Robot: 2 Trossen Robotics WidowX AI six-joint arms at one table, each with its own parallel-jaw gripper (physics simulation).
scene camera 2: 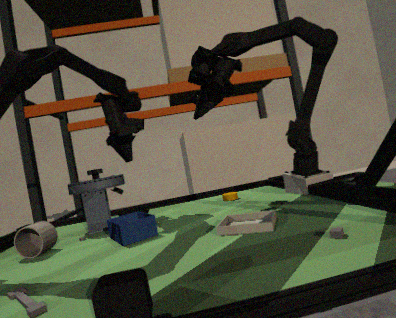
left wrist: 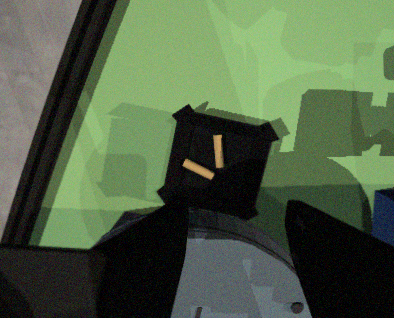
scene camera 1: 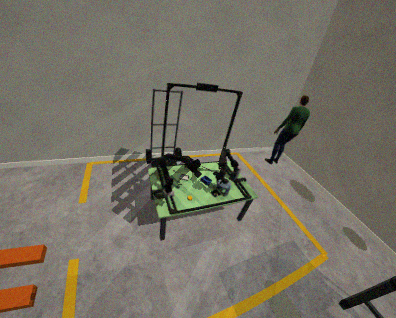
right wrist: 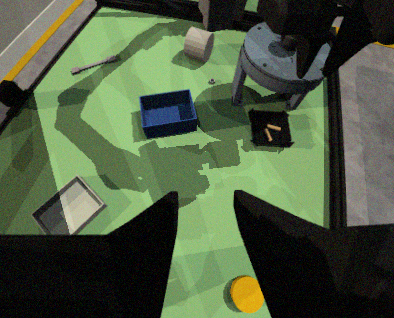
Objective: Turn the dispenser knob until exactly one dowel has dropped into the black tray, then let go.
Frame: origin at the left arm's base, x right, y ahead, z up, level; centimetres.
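Seen in the pictures: left gripper, fingertip midpoint: [scene camera 2: 129,161] [left wrist: 237,210] [scene camera 1: 218,183] [right wrist: 311,76]; right gripper, fingertip midpoint: [scene camera 2: 197,117] [right wrist: 206,198]; left arm's base at its link origin: [scene camera 1: 236,170]; right arm's base at its link origin: [scene camera 2: 306,172] [scene camera 1: 168,190].
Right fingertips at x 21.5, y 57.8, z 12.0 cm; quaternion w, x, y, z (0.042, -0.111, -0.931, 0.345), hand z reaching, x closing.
Offsets run from my right fingertips to a thing's top centre. "spot": to the spot under its first point.
The grey dispenser {dx -23.4, dy -24.3, dz -11.8 cm} [scene camera 1: 224,186] [scene camera 2: 96,212] [left wrist: 225,270] [right wrist: 280,62] stands upright on legs, with a dark knob {spot: dx -21.3, dy -24.7, dz -10.3 cm} [scene camera 2: 95,173] on its round top. The black tray {dx -20.7, dy -15.8, dz -24.1 cm} [left wrist: 171,165] [right wrist: 255,125] lies beside its base. Two tan dowels lie in it, one dowel {spot: dx -20.4, dy -14.7, dz -25.5 cm} [left wrist: 218,151] [right wrist: 274,127] and another dowel [left wrist: 198,169] [right wrist: 268,135]. My left gripper [scene camera 2: 129,159] [left wrist: 237,210] [right wrist: 311,76] is open and empty, its fingers apart near the dispenser's top. In scene camera 2 it is above and right of the knob. My right gripper [right wrist: 206,198] is open and empty, high above the table.
A blue bin {dx -0.2, dy -24.5, dz -22.0 cm} [scene camera 2: 132,230] [right wrist: 167,117], a shallow grey tray {dx +21.7, dy -9.1, dz -24.8 cm} [scene camera 2: 247,229] [right wrist: 92,190], a yellow puck {dx -5.2, dy +11.6, dz -24.6 cm} [scene camera 1: 189,198] [scene camera 2: 230,196] [right wrist: 247,294], a beige cylinder {dx -12.3, dy -42.9, dz -19.5 cm} [scene camera 2: 45,239] [right wrist: 200,44] and a wrench-shaped piece {dx +15.6, dy -46.6, dz -25.8 cm} [scene camera 2: 27,302] [right wrist: 94,65] lie on the table. A person [scene camera 1: 295,122] is beyond it.
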